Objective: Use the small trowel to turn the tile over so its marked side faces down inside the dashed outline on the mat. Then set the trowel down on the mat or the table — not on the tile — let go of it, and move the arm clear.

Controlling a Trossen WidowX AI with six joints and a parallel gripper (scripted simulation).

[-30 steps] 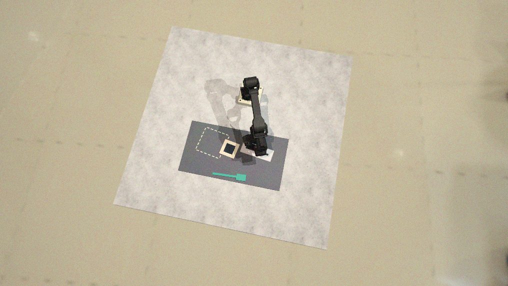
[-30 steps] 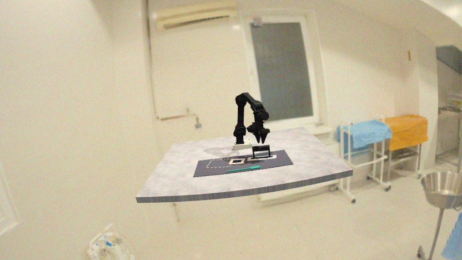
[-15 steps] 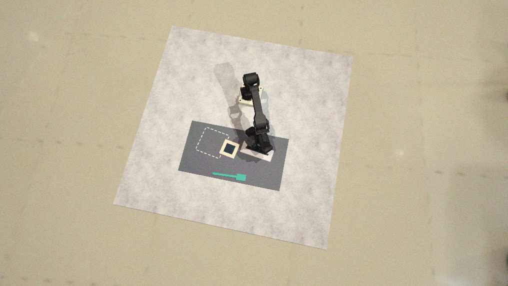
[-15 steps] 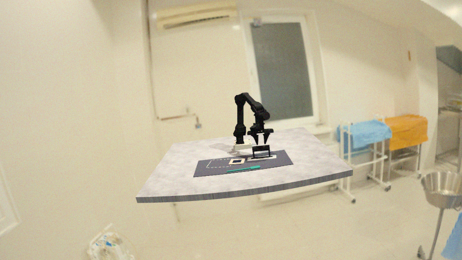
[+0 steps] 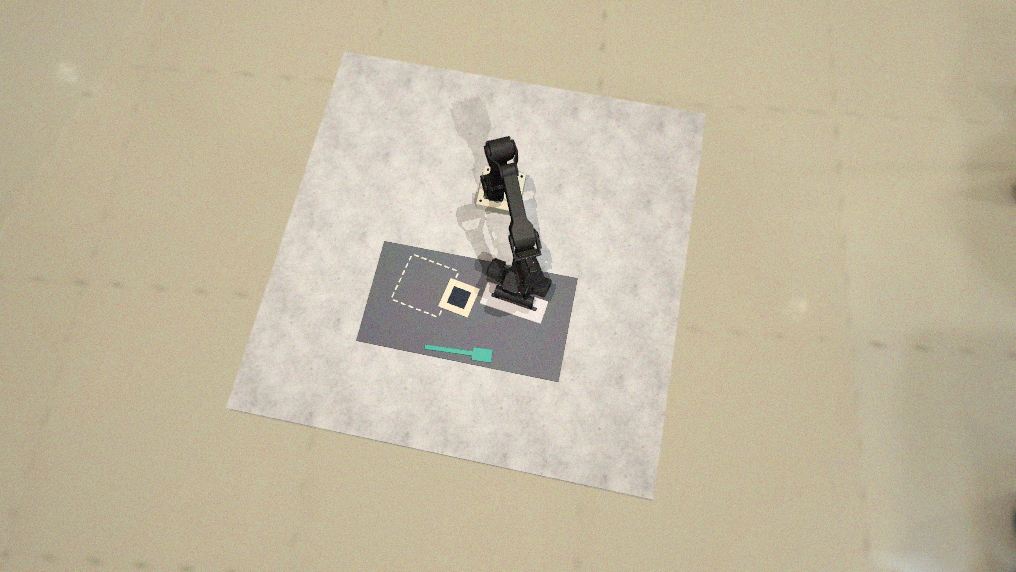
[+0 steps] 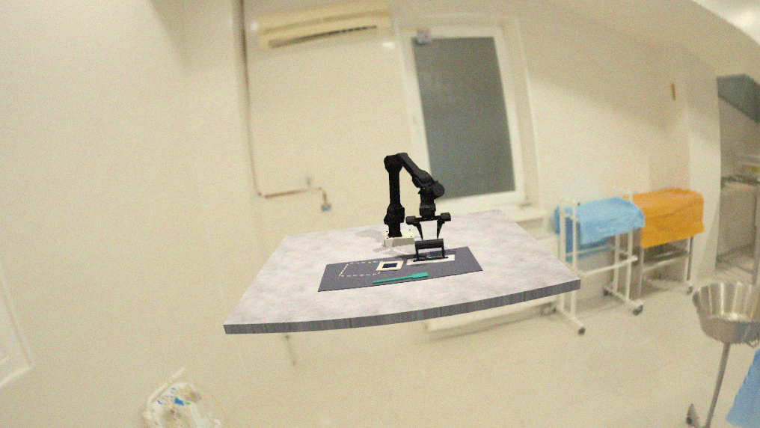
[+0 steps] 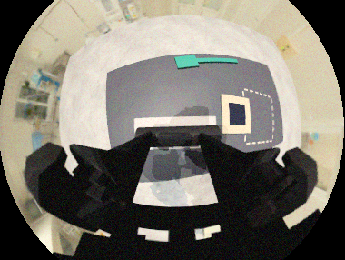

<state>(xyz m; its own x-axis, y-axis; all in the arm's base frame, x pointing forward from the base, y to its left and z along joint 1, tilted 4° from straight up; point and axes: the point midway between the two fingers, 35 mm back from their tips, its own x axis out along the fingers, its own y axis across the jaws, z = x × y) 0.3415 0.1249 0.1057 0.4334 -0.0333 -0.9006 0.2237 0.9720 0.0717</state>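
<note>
Now: gripper tip 14 cm to the left of the dark grey mat, 11 cm above it and 4 cm short of it. The rest, counted from my gripper tip: trowel: 18 cm ahead, 12 cm to the right, 9 cm below; cream tile: 18 cm to the right, 9 cm below, 1 cm ahead.
</note>
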